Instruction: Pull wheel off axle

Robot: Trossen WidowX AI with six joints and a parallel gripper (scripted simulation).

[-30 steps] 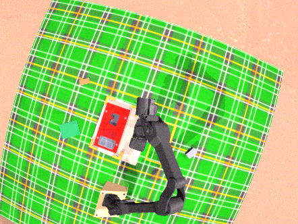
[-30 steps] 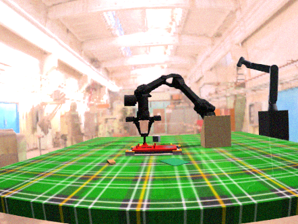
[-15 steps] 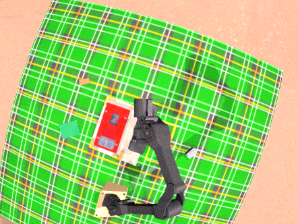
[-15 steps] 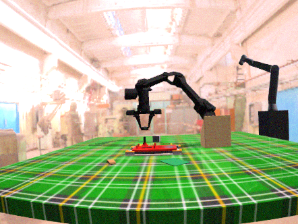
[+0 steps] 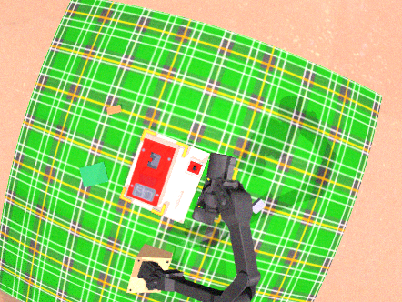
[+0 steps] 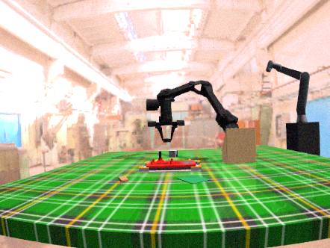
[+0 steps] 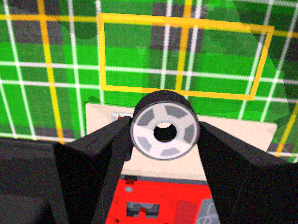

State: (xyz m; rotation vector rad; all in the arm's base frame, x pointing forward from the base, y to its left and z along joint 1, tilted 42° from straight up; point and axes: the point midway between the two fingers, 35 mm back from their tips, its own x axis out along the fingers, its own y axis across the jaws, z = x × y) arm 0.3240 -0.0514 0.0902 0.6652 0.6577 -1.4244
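Now: the white piece 17 cm to the right of my gripper tip, 9 cm below it and 2 cm behind it. Round my gripper tip: wheel right at my gripper tip.
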